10 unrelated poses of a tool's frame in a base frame.
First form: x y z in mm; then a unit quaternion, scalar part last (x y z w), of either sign.
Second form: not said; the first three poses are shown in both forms.
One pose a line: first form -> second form
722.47 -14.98 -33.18 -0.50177 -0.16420 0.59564 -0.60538 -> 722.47 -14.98 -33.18 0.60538 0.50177 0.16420 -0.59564
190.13 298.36 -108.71 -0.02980 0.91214 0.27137 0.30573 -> 190.13 298.36 -108.71 0.30573 -0.02980 0.91214 0.27137
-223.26 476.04 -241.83 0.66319 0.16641 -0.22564 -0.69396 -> -223.26 476.04 -241.83 0.69396 -0.66319 -0.16641 0.22564
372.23 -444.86 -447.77 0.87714 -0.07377 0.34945 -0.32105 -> 372.23 -444.86 -447.77 0.32105 -0.87714 0.07377 -0.34945
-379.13 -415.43 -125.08 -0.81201 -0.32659 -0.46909 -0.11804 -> -379.13 -415.43 -125.08 0.11804 0.81201 0.32659 0.46909
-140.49 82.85 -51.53 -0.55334 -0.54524 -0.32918 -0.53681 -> -140.49 82.85 -51.53 0.53681 0.55334 0.54524 0.32918
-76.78 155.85 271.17 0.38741 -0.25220 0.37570 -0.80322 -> -76.78 155.85 271.17 0.80322 -0.38741 0.25220 -0.37570
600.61 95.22 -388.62 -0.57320 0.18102 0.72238 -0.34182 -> 600.61 95.22 -388.62 0.34182 0.57320 -0.18102 -0.72238
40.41 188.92 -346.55 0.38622 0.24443 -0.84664 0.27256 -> 40.41 188.92 -346.55 0.27256 0.38622 0.24443 -0.84664
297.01 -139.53 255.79 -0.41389 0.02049 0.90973 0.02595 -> 297.01 -139.53 255.79 0.02595 -0.41389 0.02049 0.90973
